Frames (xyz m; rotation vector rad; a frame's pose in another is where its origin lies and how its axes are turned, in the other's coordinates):
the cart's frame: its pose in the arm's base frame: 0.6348 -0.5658 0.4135 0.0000 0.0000 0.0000
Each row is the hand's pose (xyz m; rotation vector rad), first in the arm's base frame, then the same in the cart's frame.
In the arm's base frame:
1: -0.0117 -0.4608 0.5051 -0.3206 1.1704 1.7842
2: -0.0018 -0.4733 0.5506 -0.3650 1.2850 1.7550
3: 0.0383 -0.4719 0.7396 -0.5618 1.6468 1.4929
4: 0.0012 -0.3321 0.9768 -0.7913 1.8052 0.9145
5: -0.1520 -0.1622 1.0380 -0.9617 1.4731 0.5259
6: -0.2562 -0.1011 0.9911 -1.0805 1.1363 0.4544
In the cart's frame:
1: -0.6465 0.1050 0.0916 -0.3206 1.1704 1.7842
2: -0.6366 0.0925 0.1371 -0.3650 1.2850 1.7550
3: -0.5965 0.0939 0.3261 -0.5618 1.6468 1.4929
4: -0.6336 0.2337 0.5633 -0.7913 1.8052 0.9145
5: -0.7868 0.4036 0.6245 -0.9617 1.4731 0.5259
6: -0.8910 0.4647 0.5776 -1.0805 1.1363 0.4544

